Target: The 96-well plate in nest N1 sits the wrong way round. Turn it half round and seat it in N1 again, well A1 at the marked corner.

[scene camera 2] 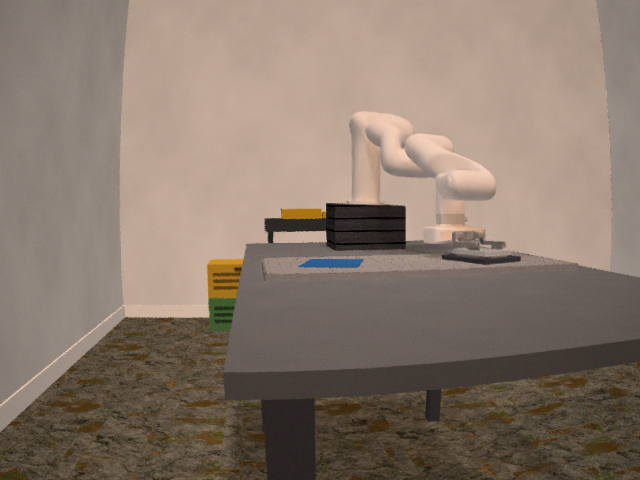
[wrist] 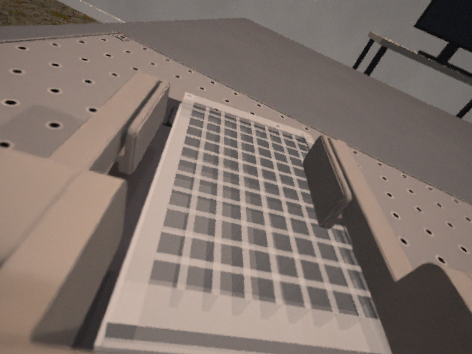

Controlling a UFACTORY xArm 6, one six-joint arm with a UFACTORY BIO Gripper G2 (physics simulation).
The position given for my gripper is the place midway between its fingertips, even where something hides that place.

Observation:
In view: my gripper [wrist: 242,125] and a 96-well plate [wrist: 228,246].

